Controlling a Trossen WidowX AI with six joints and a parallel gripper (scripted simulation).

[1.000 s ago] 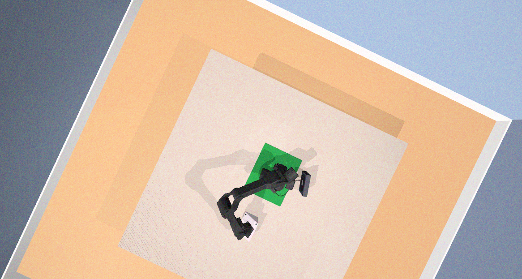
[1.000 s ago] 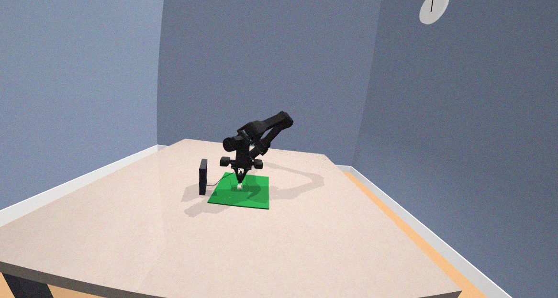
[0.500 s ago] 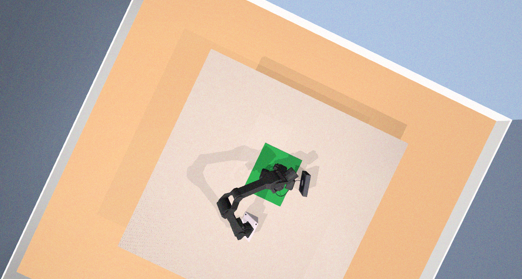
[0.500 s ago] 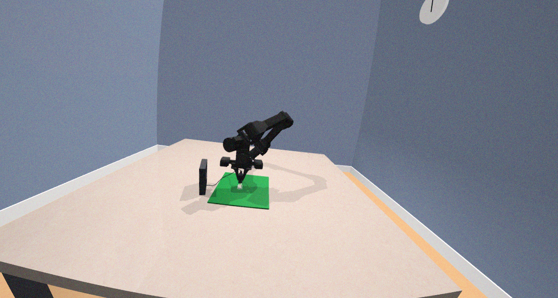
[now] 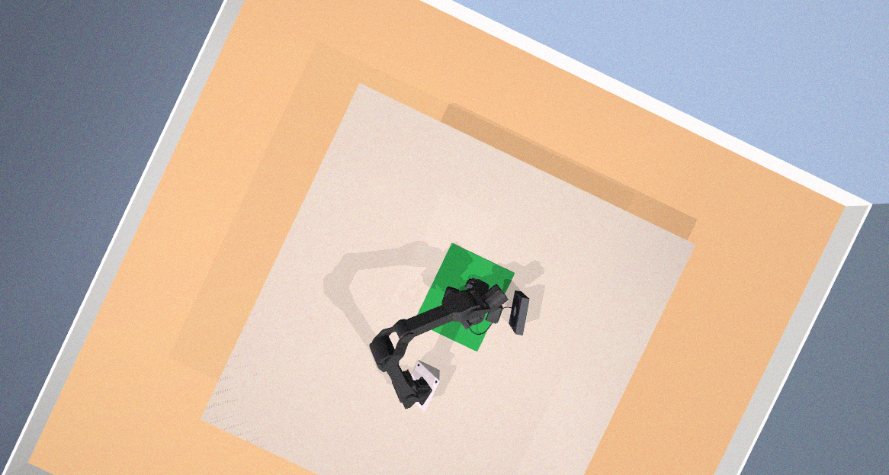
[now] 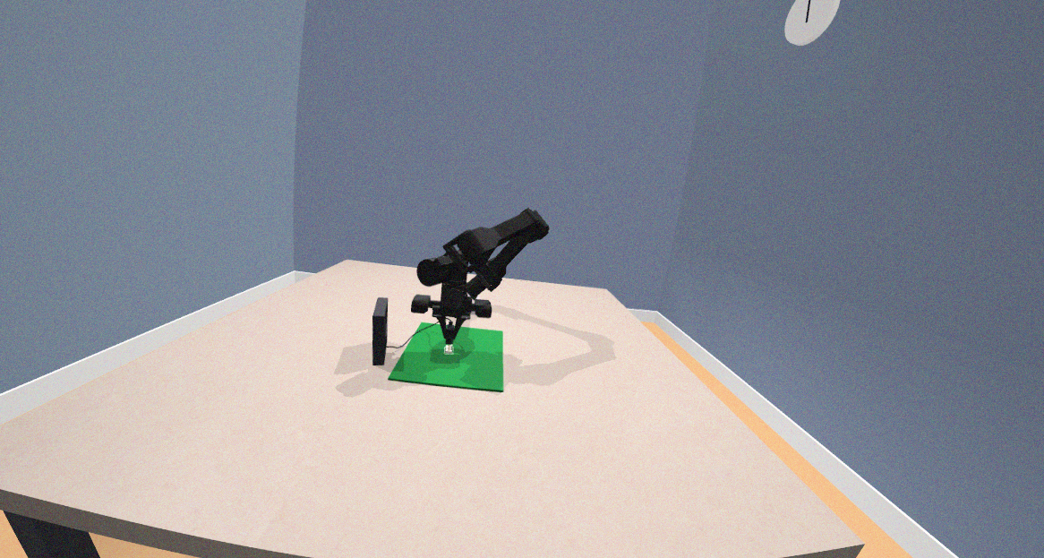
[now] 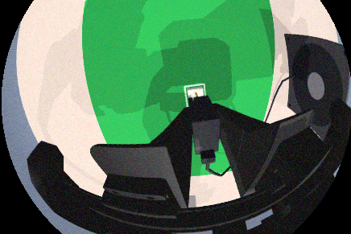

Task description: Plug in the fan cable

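The dark plug lies 10 mm behind my gripper tip and 10 mm above it. Also, from my gripper tip: white four-pin header 40 mm below, 10 mm behind; then green board 50 mm below, 10 mm to the left, 10 mm behind; then black fan 140 mm to the right, 50 mm ahead, 20 mm above.
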